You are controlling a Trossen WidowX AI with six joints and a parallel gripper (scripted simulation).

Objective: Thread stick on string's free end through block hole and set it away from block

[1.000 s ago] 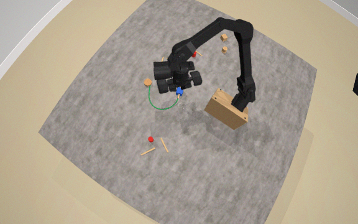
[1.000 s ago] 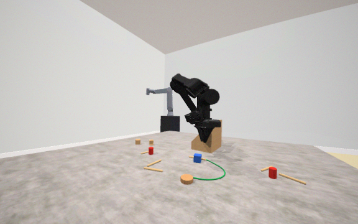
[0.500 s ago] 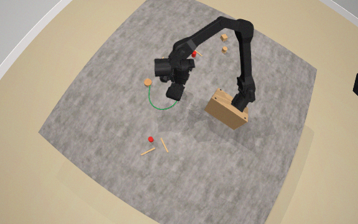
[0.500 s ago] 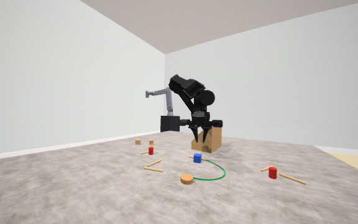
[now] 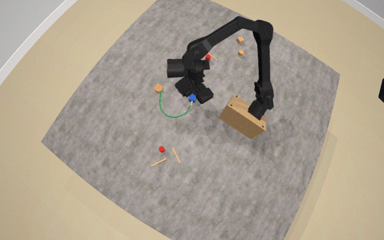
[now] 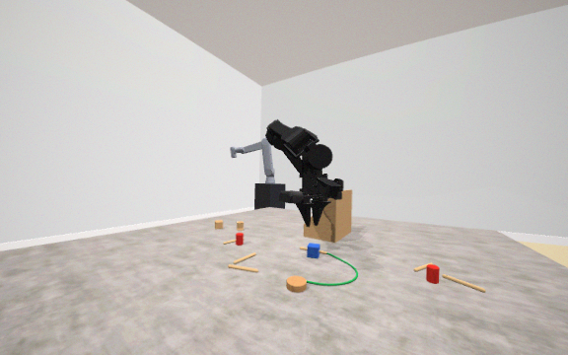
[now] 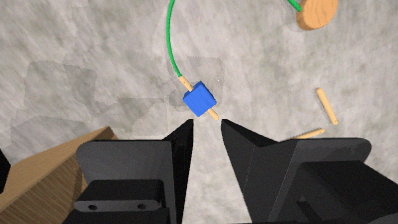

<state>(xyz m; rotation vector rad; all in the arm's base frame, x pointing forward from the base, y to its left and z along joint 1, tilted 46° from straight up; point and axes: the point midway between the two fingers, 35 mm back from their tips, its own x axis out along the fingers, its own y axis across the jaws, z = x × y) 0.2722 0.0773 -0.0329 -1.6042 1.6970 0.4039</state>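
Right now my gripper tip is 70 mm above the blue block. From my gripper tip the other things lie so: wooden cylinder: 40 mm behind, 380 mm to the right, 70 mm below; then small wooden cube: 20 mm ahead, 460 mm to the right, 70 mm below; then round wooden button: 160 mm ahead, 70 mm to the left, 80 mm below.
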